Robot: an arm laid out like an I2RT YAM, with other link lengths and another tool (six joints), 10 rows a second.
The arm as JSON. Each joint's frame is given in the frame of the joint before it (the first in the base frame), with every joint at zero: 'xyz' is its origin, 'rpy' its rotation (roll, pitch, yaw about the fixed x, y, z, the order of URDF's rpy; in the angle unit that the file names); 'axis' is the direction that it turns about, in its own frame. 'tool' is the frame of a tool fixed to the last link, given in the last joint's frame.
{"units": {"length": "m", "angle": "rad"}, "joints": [
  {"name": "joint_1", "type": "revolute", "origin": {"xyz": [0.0, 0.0, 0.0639], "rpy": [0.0, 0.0, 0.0]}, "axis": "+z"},
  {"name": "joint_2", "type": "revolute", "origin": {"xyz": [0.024, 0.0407, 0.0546], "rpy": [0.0, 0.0, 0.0]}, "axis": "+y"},
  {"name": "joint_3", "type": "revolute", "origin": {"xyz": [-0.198, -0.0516, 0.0], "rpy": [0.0, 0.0, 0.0]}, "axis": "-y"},
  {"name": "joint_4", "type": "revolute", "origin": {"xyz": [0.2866, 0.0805, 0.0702], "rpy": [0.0, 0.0, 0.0]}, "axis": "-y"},
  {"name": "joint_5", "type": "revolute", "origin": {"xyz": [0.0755, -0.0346, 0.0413], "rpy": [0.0, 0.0, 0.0]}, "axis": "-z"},
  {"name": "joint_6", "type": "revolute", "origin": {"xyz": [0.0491, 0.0, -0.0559], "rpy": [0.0, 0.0, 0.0]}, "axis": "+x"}
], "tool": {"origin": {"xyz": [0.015, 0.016, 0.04], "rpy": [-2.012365, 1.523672, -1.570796]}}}
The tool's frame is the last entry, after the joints.
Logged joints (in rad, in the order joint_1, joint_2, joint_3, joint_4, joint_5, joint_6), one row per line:
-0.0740 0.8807 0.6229 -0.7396 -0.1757 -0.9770
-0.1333 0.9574 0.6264 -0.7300 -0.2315 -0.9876
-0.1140 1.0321 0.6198 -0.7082 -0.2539 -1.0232
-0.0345 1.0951 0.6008 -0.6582 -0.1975 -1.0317
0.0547 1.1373 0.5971 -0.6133 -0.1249 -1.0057
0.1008 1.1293 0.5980 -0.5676 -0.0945 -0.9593
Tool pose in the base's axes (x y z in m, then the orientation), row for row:
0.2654 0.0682 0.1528 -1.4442 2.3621 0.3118
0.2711 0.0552 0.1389 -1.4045 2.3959 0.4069
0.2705 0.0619 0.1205 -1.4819 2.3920 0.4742
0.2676 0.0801 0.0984 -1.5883 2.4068 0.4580
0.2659 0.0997 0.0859 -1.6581 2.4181 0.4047
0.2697 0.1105 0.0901 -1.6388 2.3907 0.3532
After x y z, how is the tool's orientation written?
As a rotation vector, in radians.
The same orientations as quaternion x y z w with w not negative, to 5 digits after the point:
-0.51019 0.83445 0.11015 0.17680
-0.49339 0.84166 0.14294 0.16658
-0.51395 0.82958 0.16446 0.14354
-0.54064 0.81924 0.15590 0.11068
-0.55790 0.81361 0.13617 0.09078
-0.55781 0.81373 0.12022 0.11062

